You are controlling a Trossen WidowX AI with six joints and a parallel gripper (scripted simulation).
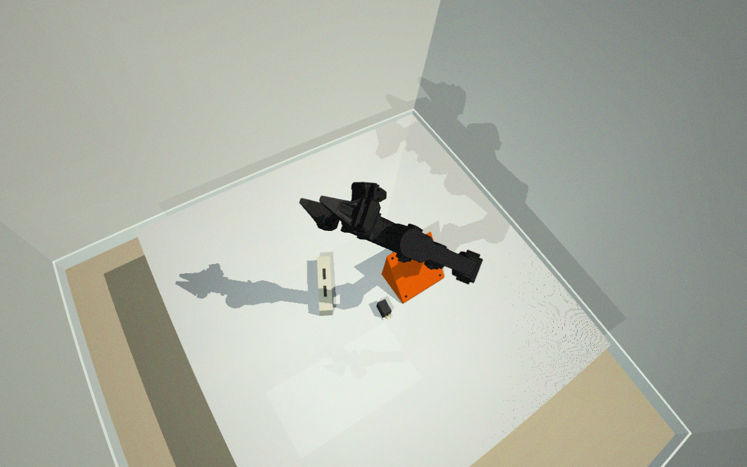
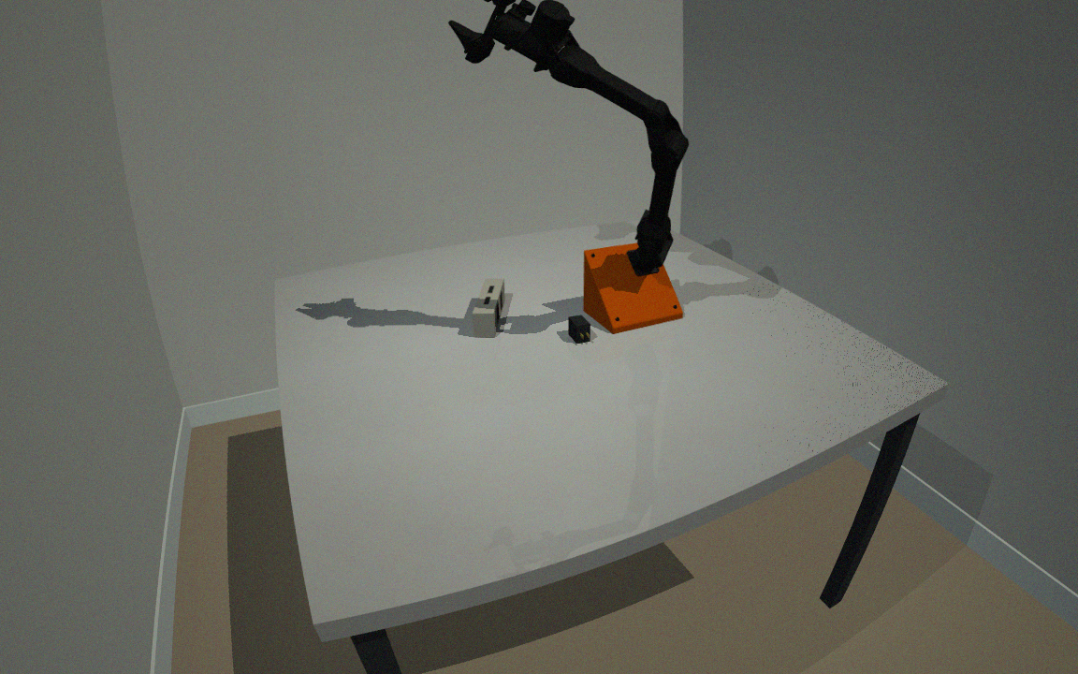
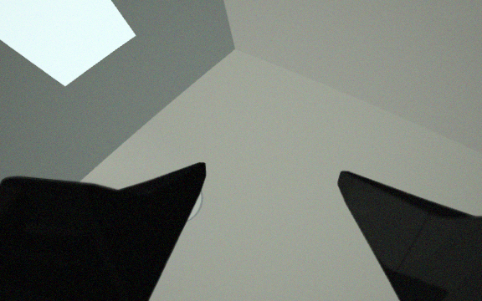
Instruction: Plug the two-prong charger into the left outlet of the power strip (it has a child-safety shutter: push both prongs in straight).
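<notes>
My gripper tip is now 70 cm above the dark grey charger, 21 cm past it and 12 cm to the right of it.
</notes>
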